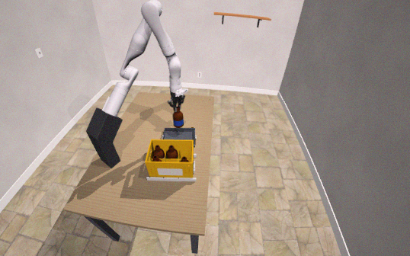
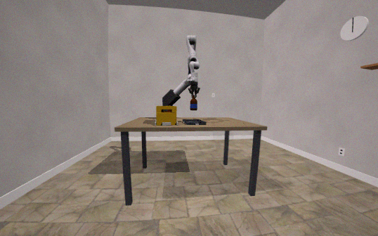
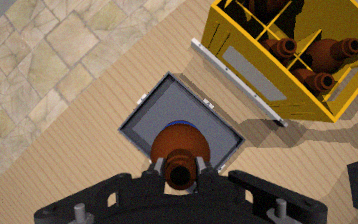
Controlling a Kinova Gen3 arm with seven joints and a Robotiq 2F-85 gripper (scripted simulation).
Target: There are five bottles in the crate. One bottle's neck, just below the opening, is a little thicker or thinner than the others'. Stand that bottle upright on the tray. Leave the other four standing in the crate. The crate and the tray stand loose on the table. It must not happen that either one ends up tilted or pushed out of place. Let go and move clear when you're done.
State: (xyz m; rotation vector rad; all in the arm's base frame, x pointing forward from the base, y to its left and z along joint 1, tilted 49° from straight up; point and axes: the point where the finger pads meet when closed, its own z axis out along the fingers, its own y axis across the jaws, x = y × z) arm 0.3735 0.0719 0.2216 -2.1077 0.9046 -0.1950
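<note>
The dark grey tray lies 27 cm below my hand. Round my hand: yellow crate 3 cm ahead, 29 cm to the right, 20 cm below.
</note>
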